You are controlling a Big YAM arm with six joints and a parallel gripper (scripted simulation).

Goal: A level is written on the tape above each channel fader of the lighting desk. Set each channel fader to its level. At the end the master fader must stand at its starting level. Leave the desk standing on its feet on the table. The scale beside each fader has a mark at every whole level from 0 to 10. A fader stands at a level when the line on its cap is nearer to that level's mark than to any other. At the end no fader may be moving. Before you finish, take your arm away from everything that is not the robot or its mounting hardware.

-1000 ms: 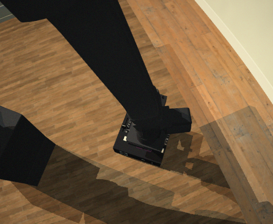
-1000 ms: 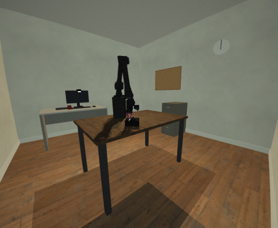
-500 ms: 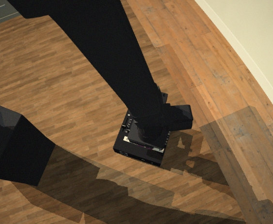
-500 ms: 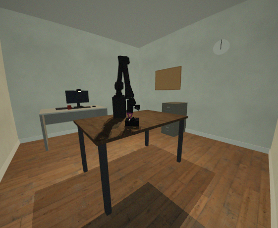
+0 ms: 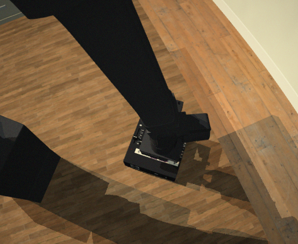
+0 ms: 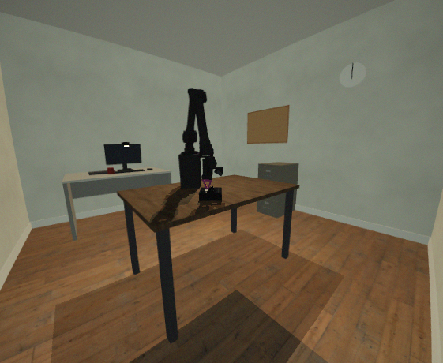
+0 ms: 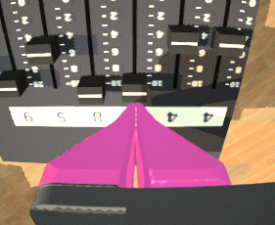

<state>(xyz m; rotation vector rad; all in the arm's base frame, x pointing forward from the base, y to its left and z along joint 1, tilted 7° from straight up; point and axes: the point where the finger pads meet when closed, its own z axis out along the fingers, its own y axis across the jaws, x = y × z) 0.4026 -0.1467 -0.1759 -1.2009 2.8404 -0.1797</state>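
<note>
Right now the channel 3 fader cap is 1 cm to the left of my hand, 1 cm below it and 1 cm ahead of it. From my hand the other things lie so: channel 2 fader cap: 4 cm ahead, 1 cm to the left, 1 cm below; then channel 5 fader cap: 6 cm to the left, 1 cm below, 1 cm behind; then channel 4 fader: 3 cm to the left, 1 cm below, 1 cm behind.
</note>
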